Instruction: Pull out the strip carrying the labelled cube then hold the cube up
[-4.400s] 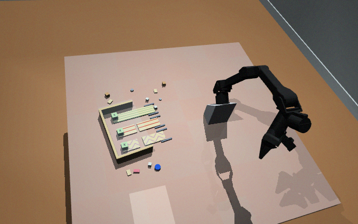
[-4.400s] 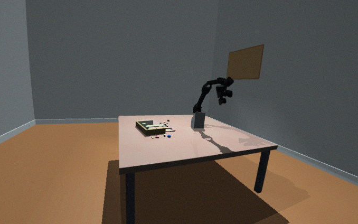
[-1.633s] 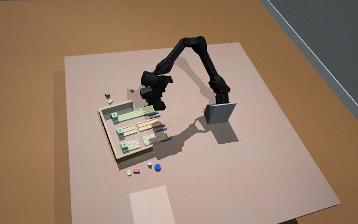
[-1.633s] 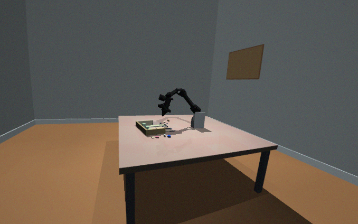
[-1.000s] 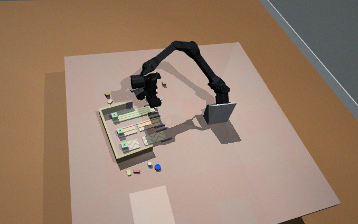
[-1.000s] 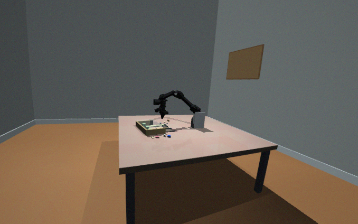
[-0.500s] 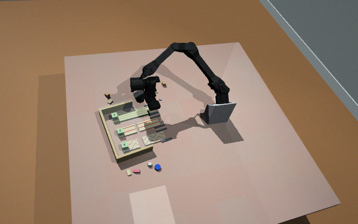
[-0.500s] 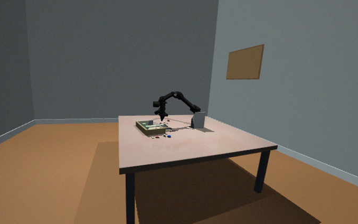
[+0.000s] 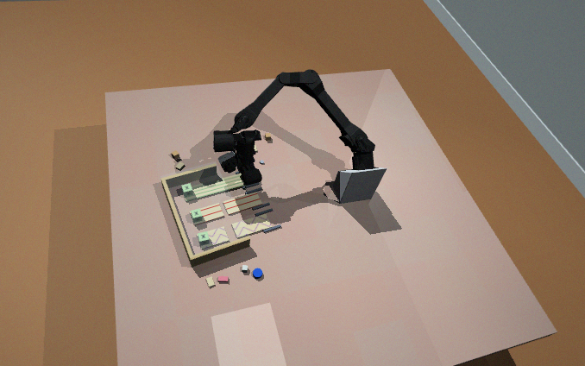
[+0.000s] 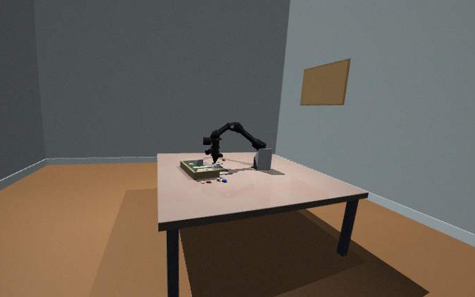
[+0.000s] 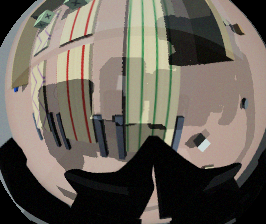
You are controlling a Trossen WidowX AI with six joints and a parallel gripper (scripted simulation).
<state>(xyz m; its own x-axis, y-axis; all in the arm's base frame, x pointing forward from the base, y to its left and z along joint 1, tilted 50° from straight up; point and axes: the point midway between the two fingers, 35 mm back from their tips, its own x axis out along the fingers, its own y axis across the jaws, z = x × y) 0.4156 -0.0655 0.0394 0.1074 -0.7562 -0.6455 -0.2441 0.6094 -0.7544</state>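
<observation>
Now: gripper tip 9 cm short of the strip, 2 cm to the right of it and 2 cm above it. Also, from my gripper tip: pink block: 10 cm ahead, 38 cm to the left, 2 cm below; then blue disc: 1 cm behind, 37 cm to the left, 2 cm below.
</observation>
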